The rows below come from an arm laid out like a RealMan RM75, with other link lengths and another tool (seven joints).
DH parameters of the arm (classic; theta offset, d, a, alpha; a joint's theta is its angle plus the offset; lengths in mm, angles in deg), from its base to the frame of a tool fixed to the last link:
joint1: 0 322.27 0 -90
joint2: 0 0 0 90
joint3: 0 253.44 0 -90
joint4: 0 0 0 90
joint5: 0 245.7 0 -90
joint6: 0 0 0 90
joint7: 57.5 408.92 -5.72 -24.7
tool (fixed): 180 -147.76 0 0
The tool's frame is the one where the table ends.
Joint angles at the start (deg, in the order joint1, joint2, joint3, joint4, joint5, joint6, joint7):
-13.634, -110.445, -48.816, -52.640, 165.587, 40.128, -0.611
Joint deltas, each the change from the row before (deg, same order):
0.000, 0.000, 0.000, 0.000, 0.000, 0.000, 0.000
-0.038, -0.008, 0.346, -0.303, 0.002, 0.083, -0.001
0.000, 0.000, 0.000, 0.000, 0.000, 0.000, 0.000
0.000, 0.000, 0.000, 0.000, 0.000, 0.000, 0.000
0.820, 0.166, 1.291, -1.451, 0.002, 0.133, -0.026
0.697, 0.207, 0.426, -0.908, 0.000, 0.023, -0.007
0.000, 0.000, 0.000, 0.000, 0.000, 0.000, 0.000
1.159, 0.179, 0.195, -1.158, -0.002, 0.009, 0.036
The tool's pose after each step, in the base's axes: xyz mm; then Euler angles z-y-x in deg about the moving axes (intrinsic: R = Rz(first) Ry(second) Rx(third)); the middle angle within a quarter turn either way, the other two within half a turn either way. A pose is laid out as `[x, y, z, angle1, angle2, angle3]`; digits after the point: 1 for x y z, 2 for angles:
[-147.8, 451.5, -19.6, 141.72, -18.11, 145.33]
[-144.2, 449.7, -21.2, 141.26, -17.79, 145.42]
[-144.2, 449.7, -21.2, 141.26, -17.79, 145.42]
[-144.2, 449.7, -21.2, 141.26, -17.79, 145.42]
[-137.8, 440.8, -26.0, 140.45, -16.64, 145.74]
[-136.5, 436.7, -26.1, 140.38, -16.18, 145.69]
[-136.5, 436.7, -26.1, 140.38, -16.18, 145.69]
[-136.8, 432.4, -24.5, 140.76, -15.72, 145.29]

